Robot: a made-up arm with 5 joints.
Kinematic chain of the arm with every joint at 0, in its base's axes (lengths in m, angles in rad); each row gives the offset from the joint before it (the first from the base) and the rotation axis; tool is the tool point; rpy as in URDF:
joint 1: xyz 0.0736 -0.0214 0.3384 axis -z
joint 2: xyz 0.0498 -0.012 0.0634 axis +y
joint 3: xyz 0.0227 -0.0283 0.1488 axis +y
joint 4: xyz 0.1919 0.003 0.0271 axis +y
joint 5: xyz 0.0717 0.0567 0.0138 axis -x
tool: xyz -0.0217 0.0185 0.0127 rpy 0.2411 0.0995 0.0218
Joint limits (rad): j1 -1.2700..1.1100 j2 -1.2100..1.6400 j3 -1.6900..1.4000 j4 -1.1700..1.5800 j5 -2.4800..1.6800
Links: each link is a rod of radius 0.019 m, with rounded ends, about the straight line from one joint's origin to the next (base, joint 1, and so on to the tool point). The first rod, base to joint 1, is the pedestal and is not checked.
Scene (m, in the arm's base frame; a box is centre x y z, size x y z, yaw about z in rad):
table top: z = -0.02
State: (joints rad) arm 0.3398 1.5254 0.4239 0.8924 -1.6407
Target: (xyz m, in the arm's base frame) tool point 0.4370 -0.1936 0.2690
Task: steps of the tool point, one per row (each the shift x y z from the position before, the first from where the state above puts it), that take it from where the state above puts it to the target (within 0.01 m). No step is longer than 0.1 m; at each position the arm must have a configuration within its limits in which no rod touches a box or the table.
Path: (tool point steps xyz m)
1: 0.0717 -0.0310 -0.0078
2: 0.0711 -0.0359 0.0176
3: 0.0627 -0.0374 0.0425
4: 0.0474 -0.0346 0.0639

